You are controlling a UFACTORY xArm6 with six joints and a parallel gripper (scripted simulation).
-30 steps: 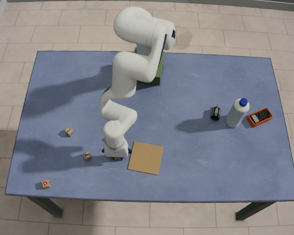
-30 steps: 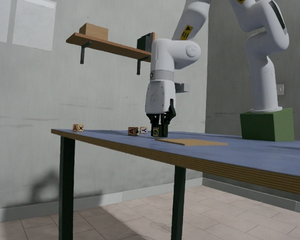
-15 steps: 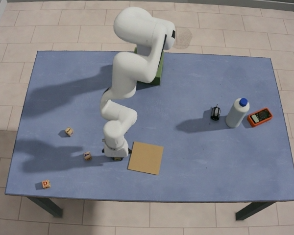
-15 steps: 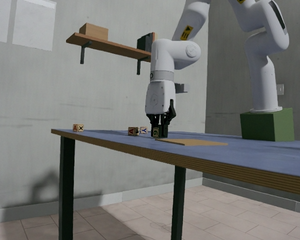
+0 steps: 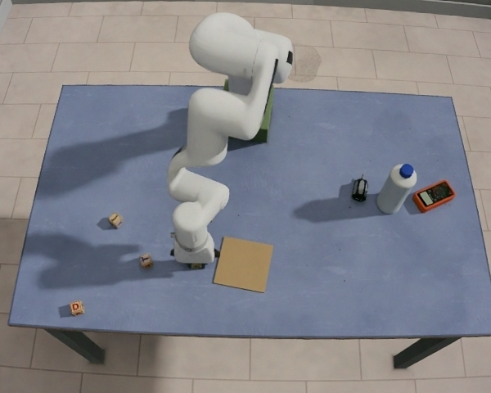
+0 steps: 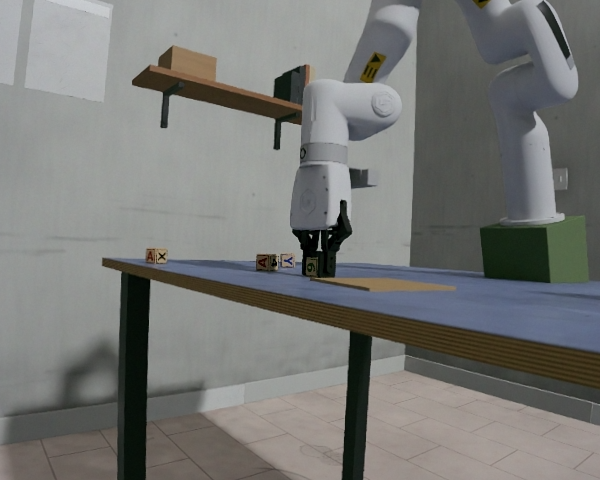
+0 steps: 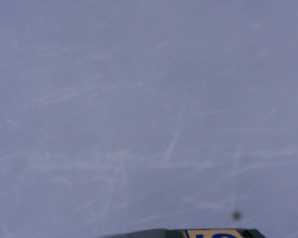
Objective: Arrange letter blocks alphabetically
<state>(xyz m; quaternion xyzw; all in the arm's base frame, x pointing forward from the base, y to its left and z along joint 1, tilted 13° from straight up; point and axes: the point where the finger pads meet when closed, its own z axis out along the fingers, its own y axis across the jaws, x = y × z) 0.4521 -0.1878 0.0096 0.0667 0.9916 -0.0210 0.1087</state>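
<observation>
Right now the wooden block is 330 mm to the right of my hand, 100 mm ahead of it and 10 mm below it. From my hand the other things lie so: black object: 500 mm to the left, 180 mm behind; then tan mat: 130 mm to the left, 20 mm below, 20 mm ahead; then orange multimeter: 730 mm to the left, 120 mm behind, 10 mm below.
</observation>
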